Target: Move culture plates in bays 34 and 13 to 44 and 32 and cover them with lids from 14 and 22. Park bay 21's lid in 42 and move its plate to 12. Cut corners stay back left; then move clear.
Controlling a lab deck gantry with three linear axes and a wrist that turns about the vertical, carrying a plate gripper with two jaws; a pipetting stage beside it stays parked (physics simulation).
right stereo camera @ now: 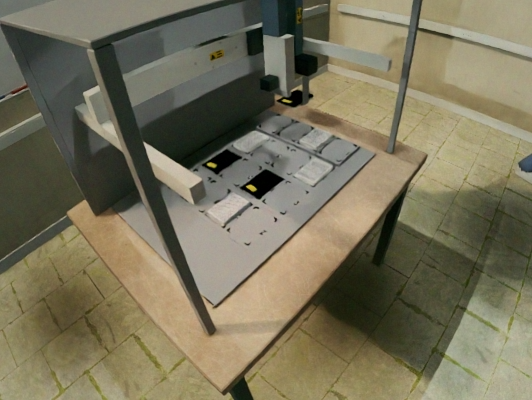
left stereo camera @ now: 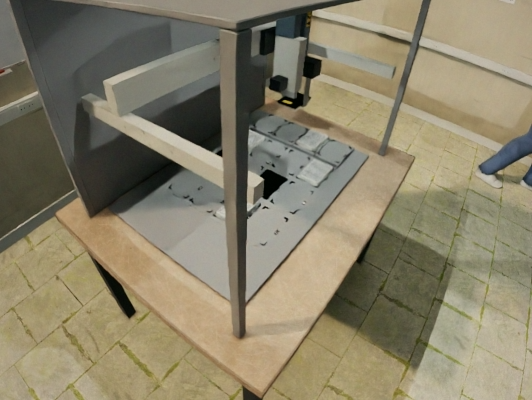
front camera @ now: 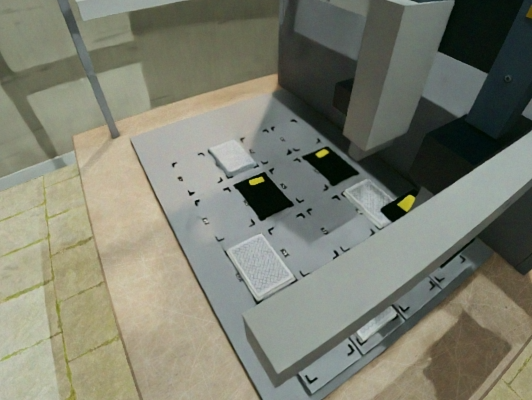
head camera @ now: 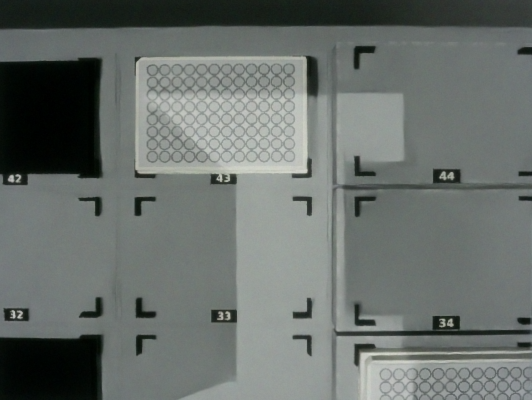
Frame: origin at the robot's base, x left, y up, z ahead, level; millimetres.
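Where they show: gripper, between the fingertips: [right stereo camera: 295,100] [left stereo camera: 294,102]; robot's base, origin of its link: [right stereo camera: 247,244] [left stereo camera: 263,244] [front camera: 173,164].
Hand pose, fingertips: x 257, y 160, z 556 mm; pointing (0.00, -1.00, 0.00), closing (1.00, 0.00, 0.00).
Things, the pixels of their centre, and the offset from my fingertips. "spot": a spot on its surface instead.
- black-topped plate, a spot on its surface: [front camera: 393,208] spot: dz -52, dx -25, dy +15 mm
- bay 34, a spot on its surface: [head camera: 440,260] spot: dz -5, dx -1, dy -146 mm
- bay 32, a spot on its surface: [head camera: 45,250] spot: dz -304, dx +4, dy -160 mm
- bay 42, a spot on its surface: [head camera: 45,120] [front camera: 336,170] spot: dz -298, dx +104, dy -152 mm
- bay 22, a spot on its surface: [front camera: 264,197] [right stereo camera: 265,180] spot: dz -314, dx -111, dy -152 mm
- bay 13, a spot on its surface: [front camera: 261,266] [right stereo camera: 316,168] spot: dz -155, dx -215, dy -146 mm
- bay 21, a spot on its surface: [front camera: 232,157] [right stereo camera: 231,205] spot: dz -481, dx -111, dy -146 mm
- bay 43, a spot on its surface: [head camera: 221,115] [front camera: 374,200] [right stereo camera: 251,139] spot: dz -164, dx +105, dy -146 mm
- bay 24, a spot on its surface: [head camera: 450,382] spot: dz -5, dx -82, dy -131 mm
My gripper [left stereo camera: 293,100] [right stereo camera: 296,96] is shut on a black-topped plate [front camera: 393,208] with a yellow label, held level high over the deck's far end; one jaw and any layer under the black top are hidden. In the head view, bay 44 [head camera: 460,120] and bay 34 [head camera: 440,260] are empty, and so is bay 32 [head camera: 45,250] where it shows. Black label-bearing pieces lie in bay 42 [front camera: 336,169] [head camera: 45,120] [right stereo camera: 221,161] and bay 22 [front camera: 264,197] [right stereo camera: 262,183]. White well plates sit in bay 13 [front camera: 261,266] [right stereo camera: 314,171] and bay 21 [front camera: 232,157] [right stereo camera: 228,209].
Other white plates sit in bay 43 [front camera: 369,200] [head camera: 221,115] [right stereo camera: 251,141] and bay 24 [head camera: 450,382] [right stereo camera: 316,138]. A pale beam [front camera: 390,260] crosses the front view and hides part of the deck. The pipetting stage [front camera: 382,75] hangs beside the gripper.
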